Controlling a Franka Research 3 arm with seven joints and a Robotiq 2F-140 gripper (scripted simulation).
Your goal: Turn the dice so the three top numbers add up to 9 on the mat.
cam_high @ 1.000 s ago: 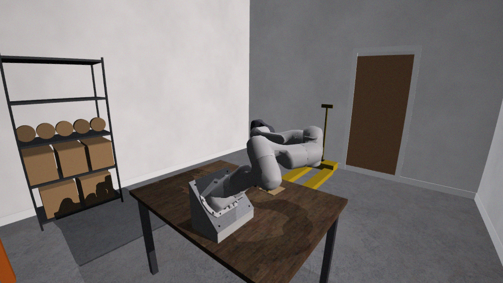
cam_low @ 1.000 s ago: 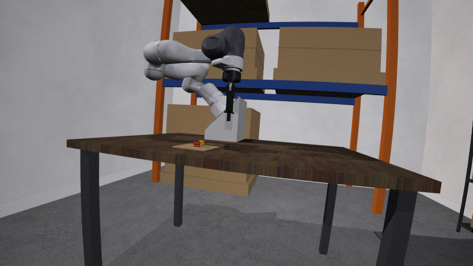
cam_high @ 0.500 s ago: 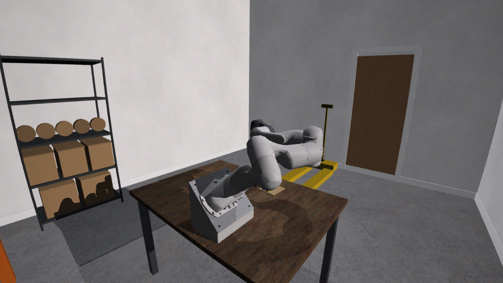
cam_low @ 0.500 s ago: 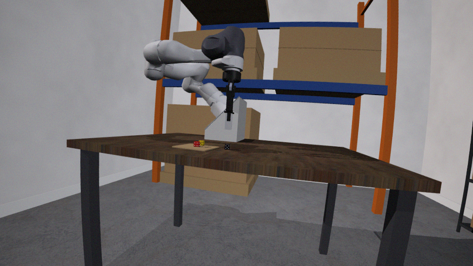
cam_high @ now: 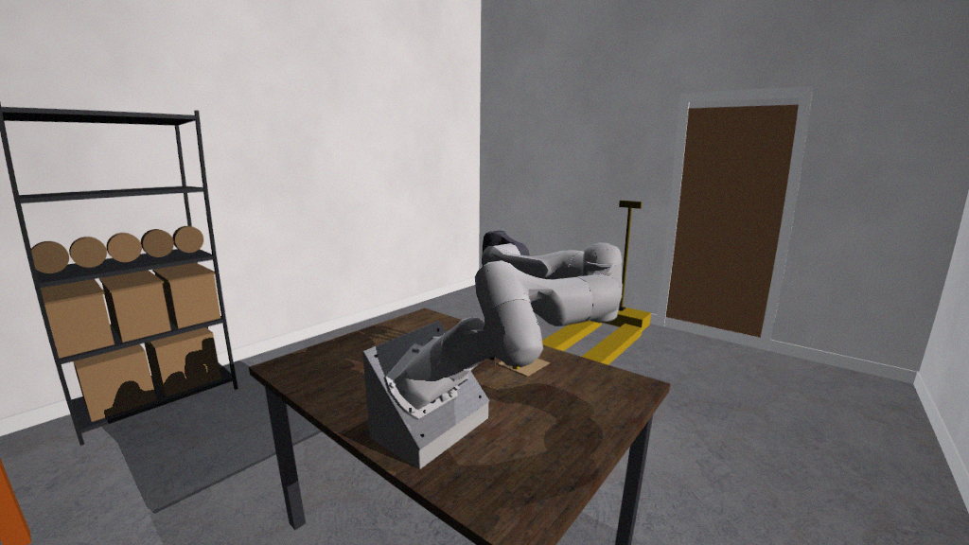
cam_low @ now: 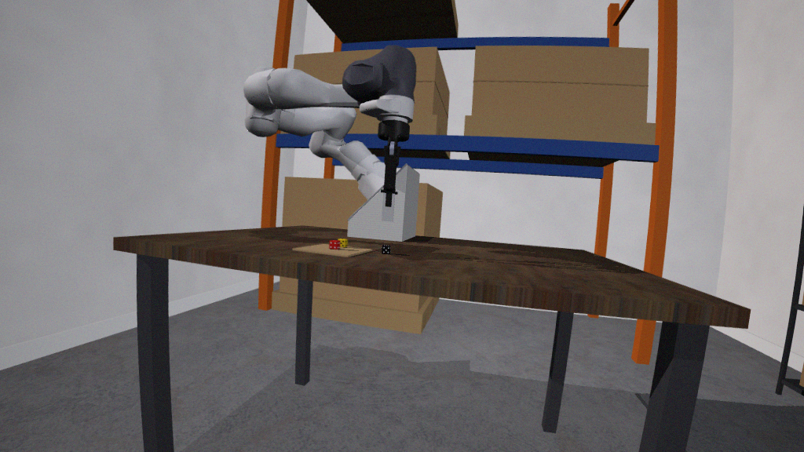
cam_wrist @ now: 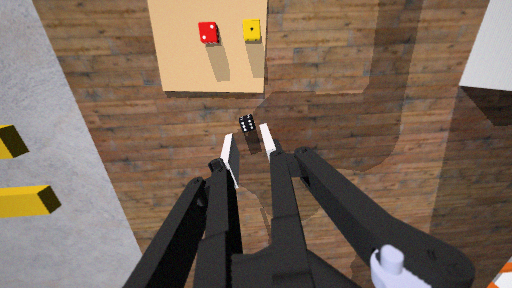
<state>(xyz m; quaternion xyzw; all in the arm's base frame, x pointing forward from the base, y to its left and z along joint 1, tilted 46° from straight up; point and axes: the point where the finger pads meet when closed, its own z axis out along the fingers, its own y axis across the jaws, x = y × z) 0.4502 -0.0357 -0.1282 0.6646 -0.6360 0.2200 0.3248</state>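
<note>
Right now the black die is 100 mm below my hand. Also, from my hand: yellow die: 110 mm to the right, 100 mm below, 30 mm behind; red die: 120 mm to the right, 100 mm below, 20 mm ahead; tan mat: 120 mm to the right, 110 mm below, 20 mm ahead.
</note>
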